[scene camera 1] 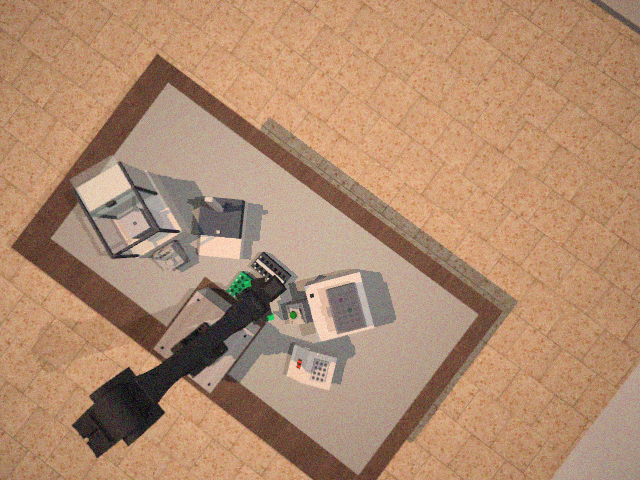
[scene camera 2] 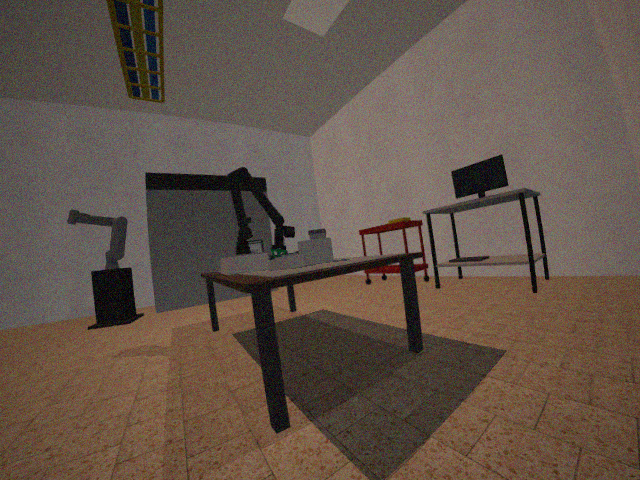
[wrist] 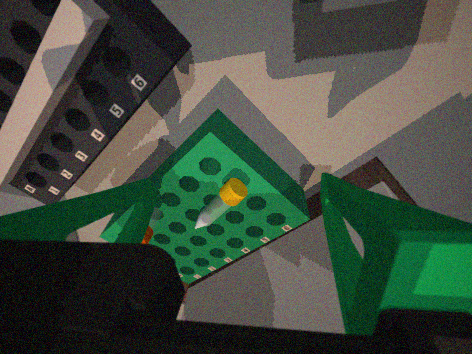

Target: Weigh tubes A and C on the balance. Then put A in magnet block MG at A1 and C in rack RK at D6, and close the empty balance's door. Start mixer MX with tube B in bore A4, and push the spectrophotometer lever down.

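Pixels of known places: gripper, between the fingertips: (wrist: 232,185); arm's base, origin of its link: (scene camera 2: 243,254).
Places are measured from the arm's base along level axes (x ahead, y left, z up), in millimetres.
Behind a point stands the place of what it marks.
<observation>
The green rack (scene camera 1: 239,284) @[z -70, x 186, y 82 mm] (wrist: 215,231) @[z -74, x 178, y 34 mm] stands beside the arm's base. In the wrist view, a clear tube with a yellow cap (wrist: 233,192) @[z -59, x 211, y -7 mm] lies tilted over the rack's holes, its pointed end toward the lower left. An orange cap (wrist: 147,235) @[z -49, x 217, y 50 mm] shows partly behind the left finger. My gripper (wrist: 232,185) @[z -65, x 212, y -6 mm] is open and empty, its green fingers spread on either side of the yellow-capped tube. A dark block (scene camera 1: 271,266) @[z -90, x 307, y 57 mm] (wrist: 95,92) @[z -73, x 289, y 21 mm] with numbered holes and a pale bar stands next to the rack. The glass-walled balance (scene camera 1: 124,209) @[z 8, x 85, y 508 mm] is at the table's left. Tube letters cannot be read.
A pale box with a dark recess (scene camera 1: 222,227) @[z -21, x 281, y 259 mm] stands right of the balance. A small device with a green knob (scene camera 1: 293,314) @[z -30, x 268, y -116 mm] stands beside a large white device (scene camera 1: 346,307) @[z 89, x 426, y -193 mm]. A white unit with a red display (scene camera 1: 312,366) @[z -38, x 200, y -289 mm] stands near the table's front. The table (scene camera 1: 155,67) @[z -104, x 462, y 872 mm] has a brown border.
</observation>
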